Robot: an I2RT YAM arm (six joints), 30 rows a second.
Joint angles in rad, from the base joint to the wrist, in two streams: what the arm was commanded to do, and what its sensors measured. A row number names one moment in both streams.
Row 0, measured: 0.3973, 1.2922, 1.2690, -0.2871, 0.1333, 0.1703
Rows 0 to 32, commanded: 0.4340, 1.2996, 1.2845, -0.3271, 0.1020, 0.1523; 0.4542, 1.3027, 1.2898, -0.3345, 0.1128, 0.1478; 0.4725, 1.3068, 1.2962, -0.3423, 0.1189, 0.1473; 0.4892, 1.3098, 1.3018, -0.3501, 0.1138, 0.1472; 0.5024, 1.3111, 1.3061, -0.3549, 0.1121, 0.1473; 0.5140, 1.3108, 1.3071, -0.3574, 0.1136, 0.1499; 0.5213, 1.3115, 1.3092, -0.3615, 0.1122, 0.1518; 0.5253, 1.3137, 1.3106, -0.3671, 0.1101, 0.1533; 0.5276, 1.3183, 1.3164, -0.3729, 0.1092, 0.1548; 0.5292, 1.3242, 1.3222, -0.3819, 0.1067, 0.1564; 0.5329, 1.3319, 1.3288, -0.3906, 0.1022, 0.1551; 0.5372, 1.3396, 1.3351, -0.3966, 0.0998, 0.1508; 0.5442, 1.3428, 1.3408, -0.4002, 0.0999, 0.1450; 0.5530, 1.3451, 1.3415, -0.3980, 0.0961, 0.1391; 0.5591, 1.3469, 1.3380, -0.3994, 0.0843, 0.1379; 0.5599, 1.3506, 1.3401, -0.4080, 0.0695, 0.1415; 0.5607, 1.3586, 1.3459, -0.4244, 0.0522, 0.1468; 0.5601, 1.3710, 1.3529, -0.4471, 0.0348, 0.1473; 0.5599, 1.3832, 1.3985, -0.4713, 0.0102, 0.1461; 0.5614, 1.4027, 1.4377, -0.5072, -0.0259, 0.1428; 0.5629, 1.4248, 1.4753, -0.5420, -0.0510, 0.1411; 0.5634, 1.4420, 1.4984, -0.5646, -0.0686, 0.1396; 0.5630, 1.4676, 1.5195, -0.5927, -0.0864, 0.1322; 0.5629, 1.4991, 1.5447, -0.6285, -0.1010, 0.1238; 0.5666, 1.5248, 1.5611, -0.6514, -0.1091, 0.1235; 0.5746, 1.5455, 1.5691, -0.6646, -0.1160, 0.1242; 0.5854, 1.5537, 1.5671, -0.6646, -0.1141, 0.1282; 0.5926, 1.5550, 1.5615, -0.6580, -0.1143, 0.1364; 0.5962, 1.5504, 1.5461, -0.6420, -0.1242, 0.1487; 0.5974, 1.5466, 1.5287, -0.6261, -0.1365, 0.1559; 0.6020, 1.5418, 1.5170, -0.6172, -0.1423, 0.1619; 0.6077, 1.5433, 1.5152, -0.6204, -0.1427, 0.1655; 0.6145, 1.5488, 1.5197, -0.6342, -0.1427, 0.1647
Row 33, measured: 0.6041, 1.5497, 1.5200, -0.6189, -0.1165, 0.1471
